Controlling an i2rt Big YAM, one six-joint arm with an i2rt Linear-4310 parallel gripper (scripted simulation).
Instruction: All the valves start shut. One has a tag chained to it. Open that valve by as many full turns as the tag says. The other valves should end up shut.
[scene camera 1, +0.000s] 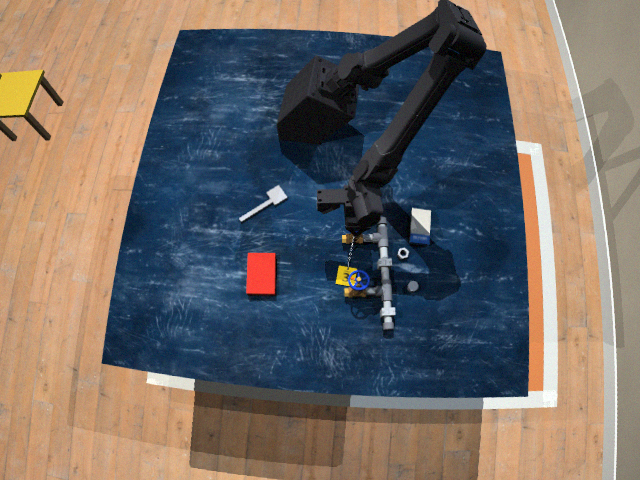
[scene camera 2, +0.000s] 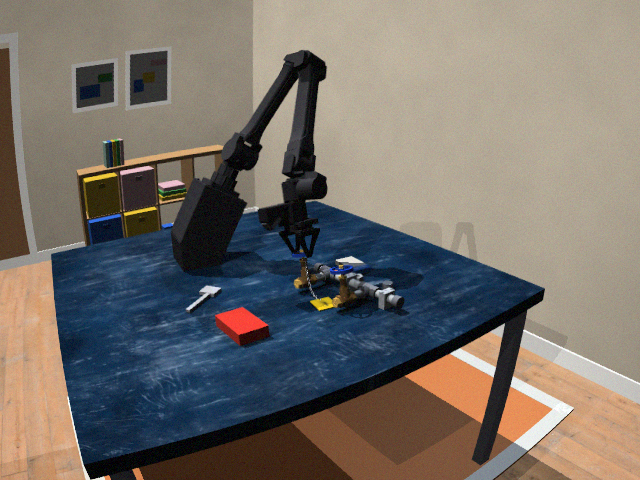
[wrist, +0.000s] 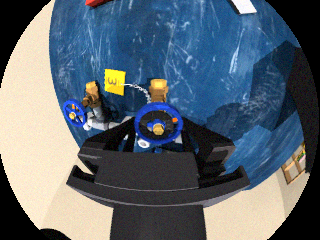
Note:
In view: the gripper (scene camera 2: 302, 256), a red block (scene camera 2: 240, 325) and a valve (wrist: 154, 106).
The red block is seen too in scene camera 1 (scene camera 1: 261, 268). The gripper also shows in the wrist view (wrist: 158, 120).

